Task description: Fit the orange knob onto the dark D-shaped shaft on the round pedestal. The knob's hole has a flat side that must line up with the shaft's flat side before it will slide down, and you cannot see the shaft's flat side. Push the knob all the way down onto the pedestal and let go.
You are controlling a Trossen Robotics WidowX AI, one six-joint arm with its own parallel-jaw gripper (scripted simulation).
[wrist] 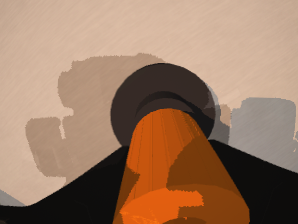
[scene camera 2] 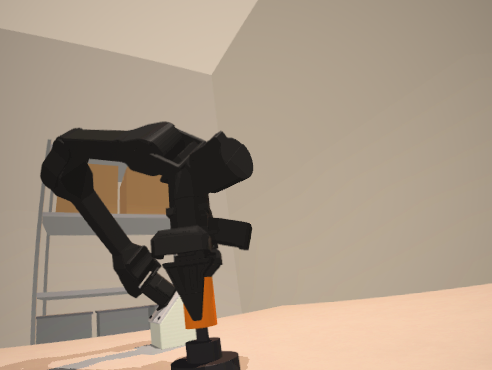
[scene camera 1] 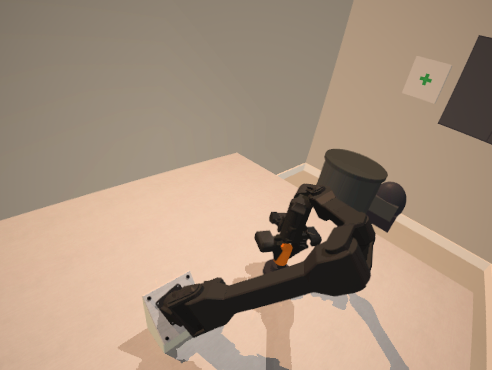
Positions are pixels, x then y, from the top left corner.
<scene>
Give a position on a dark pedestal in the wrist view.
157,86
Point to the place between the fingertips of my gripper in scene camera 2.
At 200,319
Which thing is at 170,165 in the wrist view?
A knob.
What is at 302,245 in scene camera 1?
My gripper.
</scene>
